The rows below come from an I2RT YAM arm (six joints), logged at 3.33 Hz.
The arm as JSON. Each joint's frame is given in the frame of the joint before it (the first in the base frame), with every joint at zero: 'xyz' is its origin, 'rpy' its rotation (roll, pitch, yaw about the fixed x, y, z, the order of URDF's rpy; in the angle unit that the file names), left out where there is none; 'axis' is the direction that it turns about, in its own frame. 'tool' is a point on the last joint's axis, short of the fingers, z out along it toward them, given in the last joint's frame.
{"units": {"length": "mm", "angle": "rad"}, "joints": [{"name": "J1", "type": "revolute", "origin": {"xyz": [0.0, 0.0, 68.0]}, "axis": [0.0, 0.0, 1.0]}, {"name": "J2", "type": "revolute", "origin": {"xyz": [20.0, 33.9, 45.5]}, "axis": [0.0, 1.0, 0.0]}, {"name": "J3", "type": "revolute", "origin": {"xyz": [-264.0, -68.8, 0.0]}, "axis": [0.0, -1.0, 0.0]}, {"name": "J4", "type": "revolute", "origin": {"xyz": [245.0, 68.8, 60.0]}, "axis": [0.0, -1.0, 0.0]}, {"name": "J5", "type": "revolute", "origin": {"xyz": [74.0, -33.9, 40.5]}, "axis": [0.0, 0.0, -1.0]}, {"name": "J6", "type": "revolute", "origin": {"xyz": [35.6, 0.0, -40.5]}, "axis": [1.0, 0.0, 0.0]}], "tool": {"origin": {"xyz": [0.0, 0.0, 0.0], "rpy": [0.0, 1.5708, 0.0]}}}
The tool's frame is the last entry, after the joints.
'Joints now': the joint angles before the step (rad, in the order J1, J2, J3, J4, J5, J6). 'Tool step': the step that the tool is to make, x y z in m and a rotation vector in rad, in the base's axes. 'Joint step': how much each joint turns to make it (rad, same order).
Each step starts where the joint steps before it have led.
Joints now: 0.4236 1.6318 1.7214 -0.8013 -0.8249 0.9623
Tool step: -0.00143 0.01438 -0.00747 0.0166 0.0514 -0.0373
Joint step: 0.0412 -0.0027 -0.0449 0.0850 0.0370 0.1136
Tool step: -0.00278 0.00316 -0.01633 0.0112 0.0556 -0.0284
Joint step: 0.0122 -0.0221 -0.0921 0.0780 0.0103 0.0744
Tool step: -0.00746 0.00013 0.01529 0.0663 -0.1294 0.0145
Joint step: 0.0100 -0.0504 -0.0365 0.1280 -0.0031 -0.0050
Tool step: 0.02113 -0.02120 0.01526 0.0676 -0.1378 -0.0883
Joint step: -0.0798 0.0050 0.0095 0.1538 0.0073 0.0069
